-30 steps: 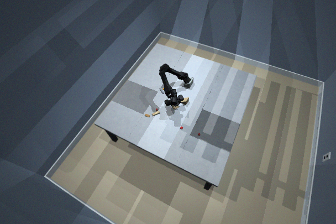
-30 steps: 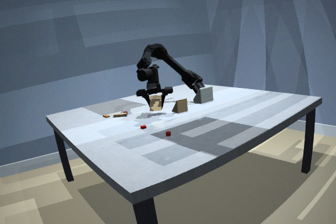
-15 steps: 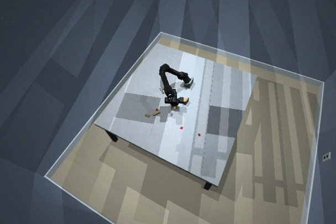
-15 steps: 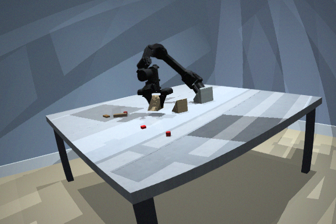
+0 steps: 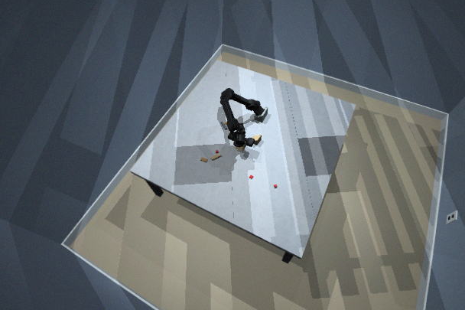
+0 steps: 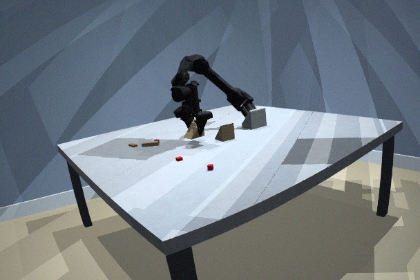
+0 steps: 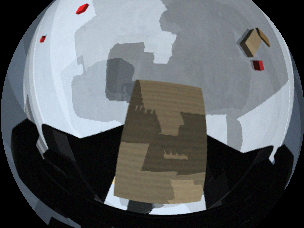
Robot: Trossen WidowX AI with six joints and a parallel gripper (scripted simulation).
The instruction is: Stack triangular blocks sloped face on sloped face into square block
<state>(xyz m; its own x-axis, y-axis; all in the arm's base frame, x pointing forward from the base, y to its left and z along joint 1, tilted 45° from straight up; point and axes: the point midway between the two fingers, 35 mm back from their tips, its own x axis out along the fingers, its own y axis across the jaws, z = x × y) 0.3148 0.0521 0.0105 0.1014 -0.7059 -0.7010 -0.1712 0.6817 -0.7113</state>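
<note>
Now: gripper tip 10 mm below the tan triangular block and 10 mm past it. From my gripper tip the other things lie so: orange block: 220 mm to the right, 120 mm behind, 30 mm below; grey rod: 220 mm to the right, 90 mm behind, 20 mm below.
</note>
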